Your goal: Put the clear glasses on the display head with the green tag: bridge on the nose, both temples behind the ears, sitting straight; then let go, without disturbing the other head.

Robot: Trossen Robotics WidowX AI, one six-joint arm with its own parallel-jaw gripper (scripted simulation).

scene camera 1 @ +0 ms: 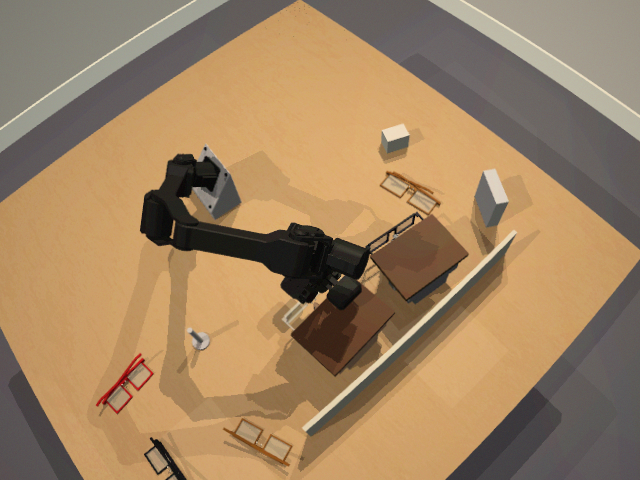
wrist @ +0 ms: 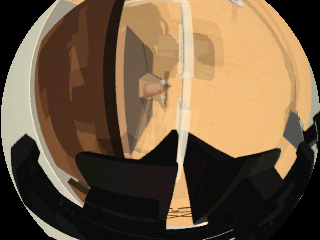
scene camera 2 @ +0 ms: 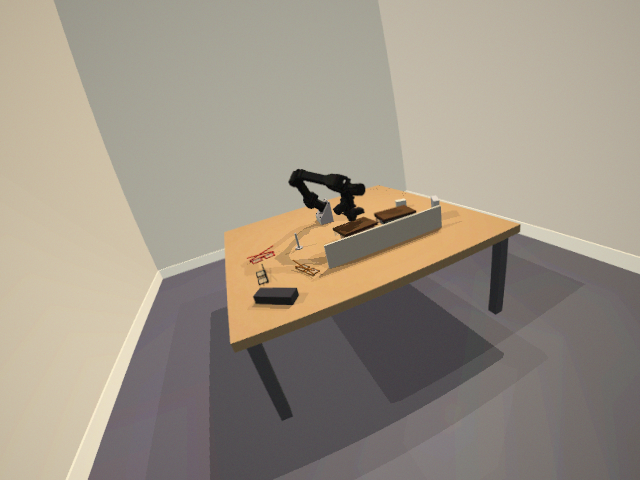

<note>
In view: my gripper [scene camera 1: 322, 286], a black box [scene camera 2: 265, 295], a white wall panel [scene camera 2: 339, 252] and a display head [scene camera 1: 336, 338].
My gripper also shows in the wrist view [wrist: 177, 134]. The display head is seen too in the wrist view [wrist: 94, 85]. Scene camera 1 misses the black box: it is out of frame. The wrist view does not show the black box: it is out of frame.
</note>
